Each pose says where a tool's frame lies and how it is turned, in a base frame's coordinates. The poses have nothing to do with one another.
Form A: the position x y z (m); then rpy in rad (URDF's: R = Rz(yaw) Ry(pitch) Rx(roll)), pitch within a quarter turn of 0, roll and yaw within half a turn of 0.
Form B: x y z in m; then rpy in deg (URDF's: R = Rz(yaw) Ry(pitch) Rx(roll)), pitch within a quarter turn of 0, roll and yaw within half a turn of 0. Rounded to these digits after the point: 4 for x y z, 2 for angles.
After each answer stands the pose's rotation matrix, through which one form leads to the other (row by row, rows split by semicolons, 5 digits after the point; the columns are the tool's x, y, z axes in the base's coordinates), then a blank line. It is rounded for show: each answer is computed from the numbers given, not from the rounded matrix.
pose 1, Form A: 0.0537 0.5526 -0.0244 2.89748 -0.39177 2.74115
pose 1, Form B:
0.0537 0.5526 -0.0244 166.01 -22.45 157.06
-0.85112 0.46325 -0.24697; 0.36029 0.85761 0.36701; 0.38182 0.22338 -0.89683

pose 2, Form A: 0.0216 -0.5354 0.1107 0.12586 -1.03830 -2.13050
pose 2, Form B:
0.0216 -0.5354 0.1107 7.21 -59.49 -122.07
-0.26955 0.89813 0.34743; -0.43022 -0.43509 0.79095; 0.86154 0.06373 0.50367

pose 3, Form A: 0.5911 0.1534 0.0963 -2.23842 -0.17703 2.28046
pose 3, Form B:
0.5911 0.1534 0.0963 -128.25 -10.14 130.66
-0.64140 0.37954 -0.66675; 0.74673 0.50832 -0.42897; 0.17611 -0.77302 -0.60945

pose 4, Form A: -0.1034 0.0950 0.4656 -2.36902 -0.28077 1.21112
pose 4, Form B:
-0.1034 0.0950 0.4656 -135.73 -16.09 69.39
0.33819 0.73837 -0.58347; 0.89936 -0.07102 0.43140; 0.27710 -0.67065 -0.68808

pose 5, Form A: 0.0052 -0.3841 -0.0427 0.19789 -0.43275 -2.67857
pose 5, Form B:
0.0052 -0.3841 -0.0427 11.34 -24.79 -153.47
-0.81223 0.51170 0.28008; -0.40548 -0.84042 0.35956; 0.41937 0.17848 0.89010

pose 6, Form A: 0.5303 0.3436 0.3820 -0.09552 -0.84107 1.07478
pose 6, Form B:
0.5303 0.3436 0.3820 -5.47 -48.19 61.58
0.31728 -0.84164 -0.43700; 0.58632 0.53628 -0.60715; 0.74536 -0.06358 0.66363

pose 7, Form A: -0.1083 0.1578 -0.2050 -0.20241 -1.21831 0.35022
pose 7, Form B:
-0.1083 0.1578 -0.2050 -11.60 -69.80 20.07
0.32428 -0.15888 -0.93252; 0.11845 0.98486 -0.12661; 0.93852 -0.06940 0.33818

